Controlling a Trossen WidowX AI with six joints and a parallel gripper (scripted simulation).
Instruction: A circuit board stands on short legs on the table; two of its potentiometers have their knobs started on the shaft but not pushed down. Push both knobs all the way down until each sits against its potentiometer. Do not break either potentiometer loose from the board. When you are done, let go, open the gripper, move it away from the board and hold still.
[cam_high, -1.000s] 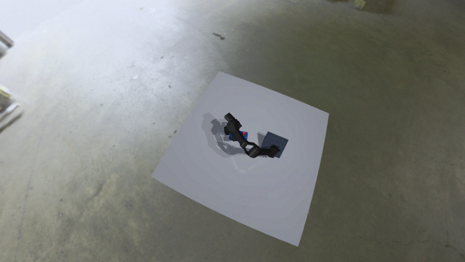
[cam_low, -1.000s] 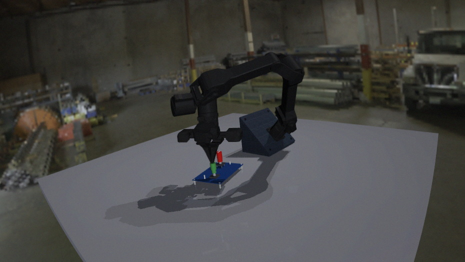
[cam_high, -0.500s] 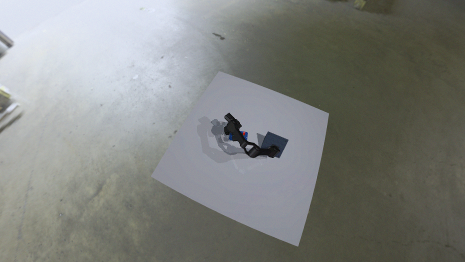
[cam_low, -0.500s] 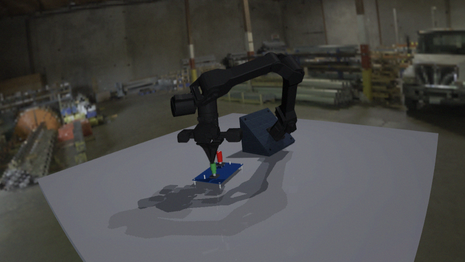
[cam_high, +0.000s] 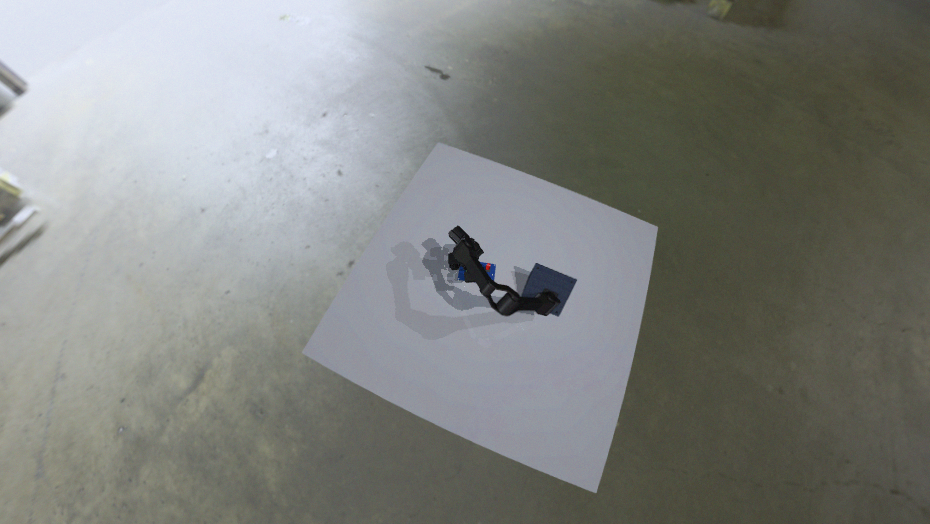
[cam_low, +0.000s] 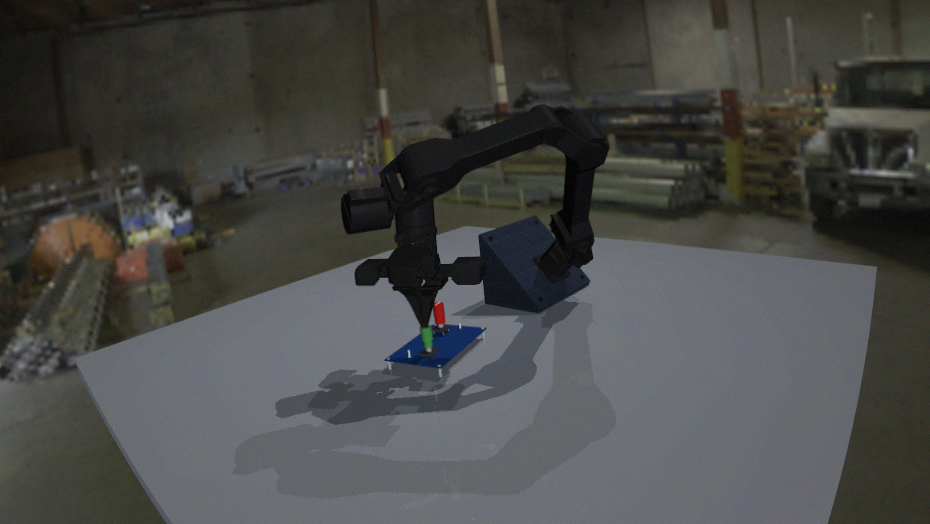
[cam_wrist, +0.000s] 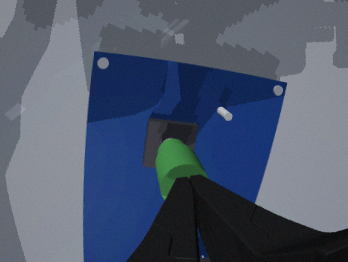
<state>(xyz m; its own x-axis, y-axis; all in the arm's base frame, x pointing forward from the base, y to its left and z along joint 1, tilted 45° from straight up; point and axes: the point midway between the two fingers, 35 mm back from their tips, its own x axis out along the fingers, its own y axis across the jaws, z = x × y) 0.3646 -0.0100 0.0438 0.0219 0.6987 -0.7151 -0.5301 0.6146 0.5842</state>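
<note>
My gripper tip is now 2 cm above the green knob. Round my gripper tip: red knob (7 cm behind, 5 cm to the right, 1 cm below).
</note>
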